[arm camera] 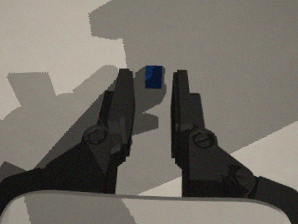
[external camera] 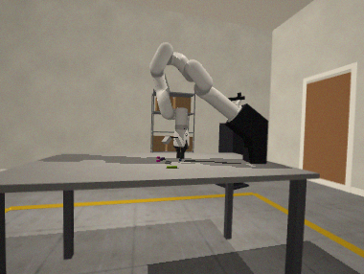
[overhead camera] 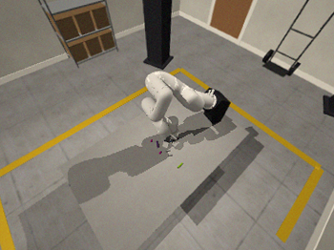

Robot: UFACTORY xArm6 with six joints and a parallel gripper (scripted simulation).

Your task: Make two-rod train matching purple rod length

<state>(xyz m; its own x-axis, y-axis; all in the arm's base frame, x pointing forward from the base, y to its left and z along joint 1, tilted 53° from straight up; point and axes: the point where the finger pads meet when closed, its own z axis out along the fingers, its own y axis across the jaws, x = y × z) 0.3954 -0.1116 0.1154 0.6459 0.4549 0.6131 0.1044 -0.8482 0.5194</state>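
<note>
The blue rod is 3 cm below my hand. From my hand the other things lie so: lime rod 15 cm ahead, 16 cm to the left, 3 cm below; purple rod 8 cm ahead, 9 cm to the right, 3 cm below.
</note>
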